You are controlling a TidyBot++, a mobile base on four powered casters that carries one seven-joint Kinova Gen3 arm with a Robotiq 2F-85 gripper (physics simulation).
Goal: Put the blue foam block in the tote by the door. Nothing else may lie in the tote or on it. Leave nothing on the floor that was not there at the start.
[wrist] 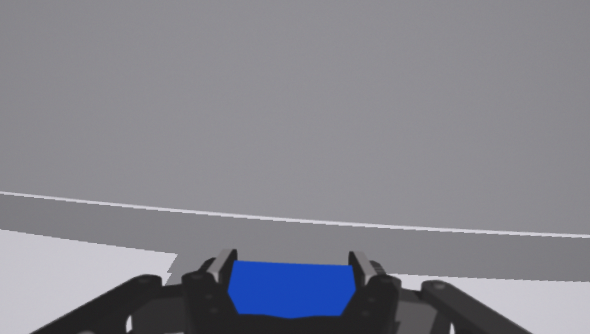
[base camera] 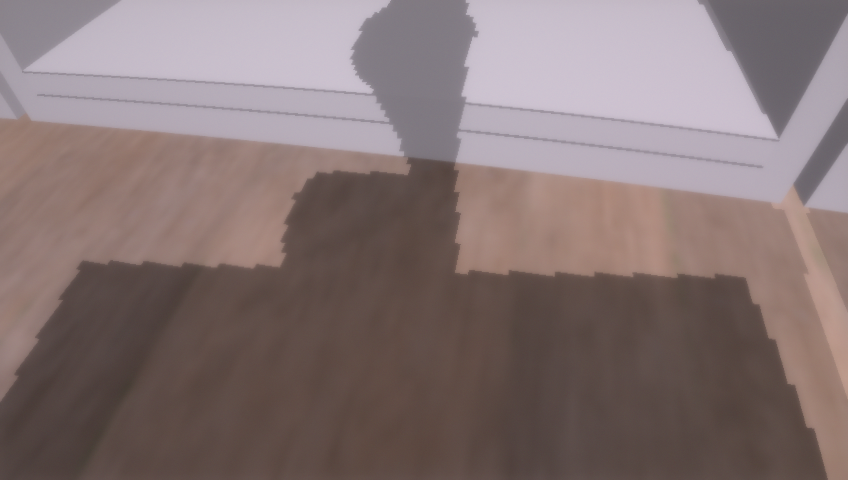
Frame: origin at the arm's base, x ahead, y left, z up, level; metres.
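Seen in the pictures: gripper, fingertip midpoint: (wrist: 292,268).
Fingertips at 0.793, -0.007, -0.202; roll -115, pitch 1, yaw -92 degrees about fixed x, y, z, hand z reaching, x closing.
A point is followed by its place in that frame, as x, y, z.
The blue foam block (wrist: 291,290) {0.769, -0.006, -0.192} is between the two fingertips at the bottom middle of the wrist view. My gripper (wrist: 292,268) {0.793, -0.007, -0.202} is shut on it, with a grey pad against each side of the block. The lower part of the block is hidden by the gripper's dark body. The block and the gripper do not show in the base camera view. The tote and the door show in neither view.
A white shelf unit (base camera: 238,115) {0.573, 0.232, -0.362} stands in front of the base, with a white board (base camera: 565,71) {0.598, -0.127, -0.320} low down and side walls left and right. A grey back panel (wrist: 295,110) {0.995, -0.014, -0.182} fills much of the wrist view. The robot's shadow falls on the wood floor (base camera: 565,226) {0.443, -0.116, -0.396} and the board.
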